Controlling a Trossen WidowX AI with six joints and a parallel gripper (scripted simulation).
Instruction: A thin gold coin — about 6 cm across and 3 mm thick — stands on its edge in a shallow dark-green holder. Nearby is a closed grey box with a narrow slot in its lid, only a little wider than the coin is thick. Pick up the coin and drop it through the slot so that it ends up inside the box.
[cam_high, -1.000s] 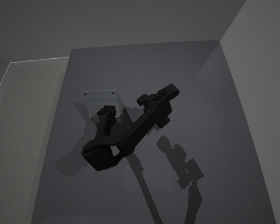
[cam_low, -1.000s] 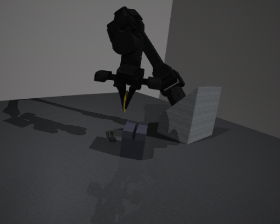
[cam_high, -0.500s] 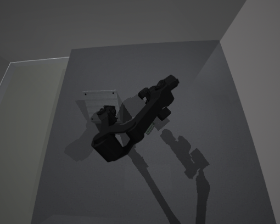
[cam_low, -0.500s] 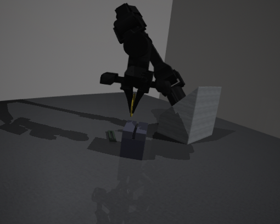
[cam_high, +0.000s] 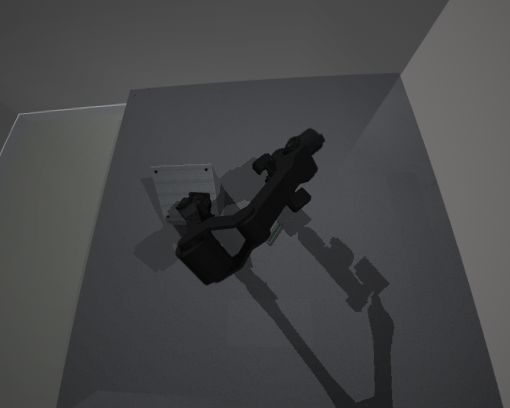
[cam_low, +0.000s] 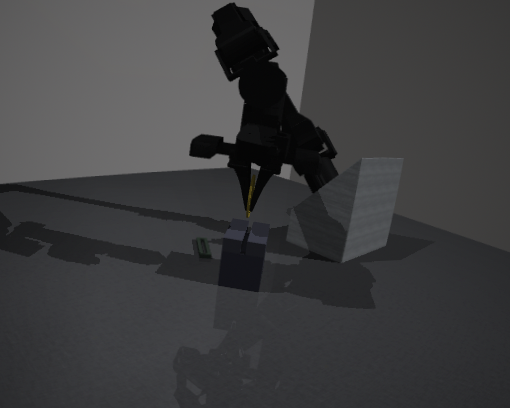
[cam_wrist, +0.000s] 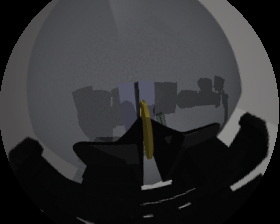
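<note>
My gripper tip is 2 cm below the gold coin.
</note>
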